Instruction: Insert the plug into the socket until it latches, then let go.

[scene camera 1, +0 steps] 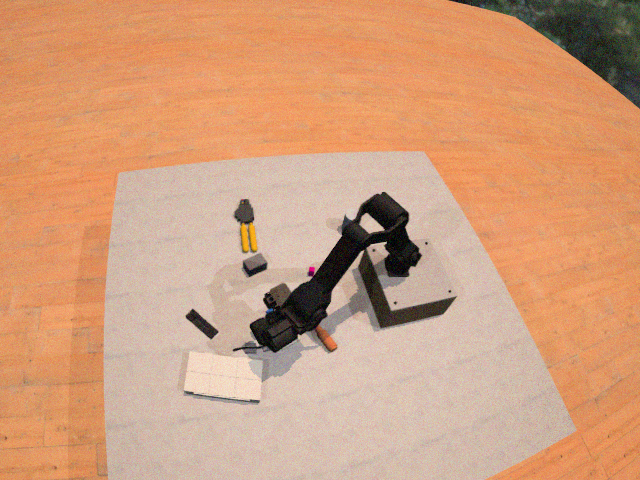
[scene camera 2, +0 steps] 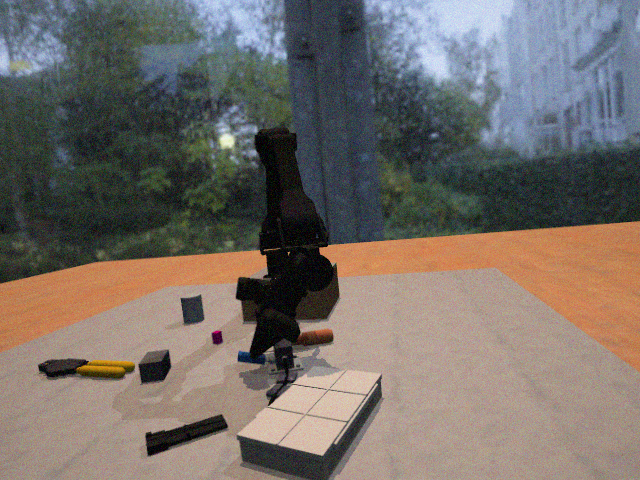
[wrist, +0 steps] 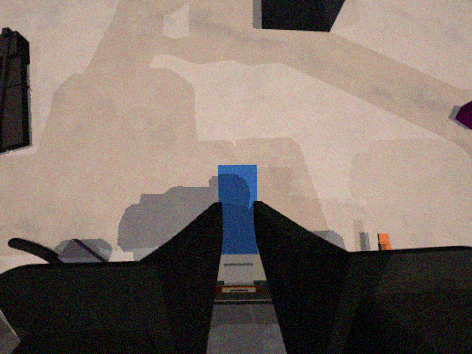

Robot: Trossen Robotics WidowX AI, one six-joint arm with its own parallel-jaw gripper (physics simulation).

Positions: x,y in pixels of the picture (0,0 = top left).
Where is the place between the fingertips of the gripper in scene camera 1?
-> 273,316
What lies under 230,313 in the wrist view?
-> A socket.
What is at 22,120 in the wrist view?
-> A black bar.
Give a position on a blue plug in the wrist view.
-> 237,184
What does the dark grey cube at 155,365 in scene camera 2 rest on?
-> The table.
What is the gripper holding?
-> A blue plug.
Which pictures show the gripper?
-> Scene camera 1, scene camera 2 and the wrist view: all of them.
